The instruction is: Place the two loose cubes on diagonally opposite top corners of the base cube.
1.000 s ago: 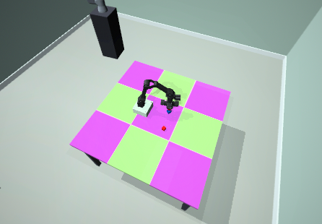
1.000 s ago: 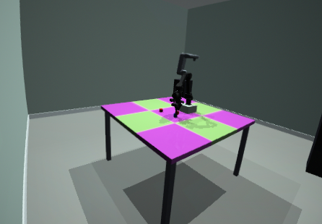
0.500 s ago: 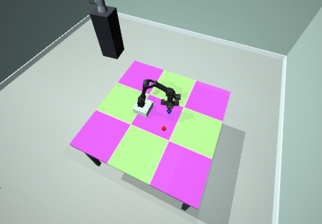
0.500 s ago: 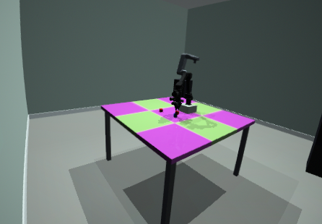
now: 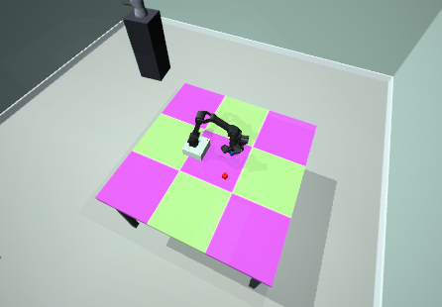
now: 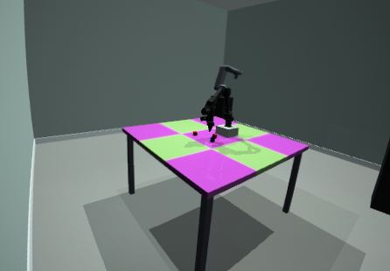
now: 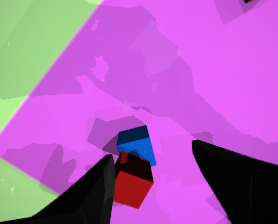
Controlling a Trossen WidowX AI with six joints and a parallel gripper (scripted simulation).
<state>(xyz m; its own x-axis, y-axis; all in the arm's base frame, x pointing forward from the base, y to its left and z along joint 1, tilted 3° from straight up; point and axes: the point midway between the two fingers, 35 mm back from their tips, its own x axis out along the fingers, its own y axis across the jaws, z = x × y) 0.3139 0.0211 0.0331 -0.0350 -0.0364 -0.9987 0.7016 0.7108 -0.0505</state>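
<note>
The red cube lies 2 cm behind my gripper tip, 5 cm to the left of it and 4 cm below it. Also, from my gripper tip: blue cube: 2 cm behind, 3 cm to the left, 7 cm below.
</note>
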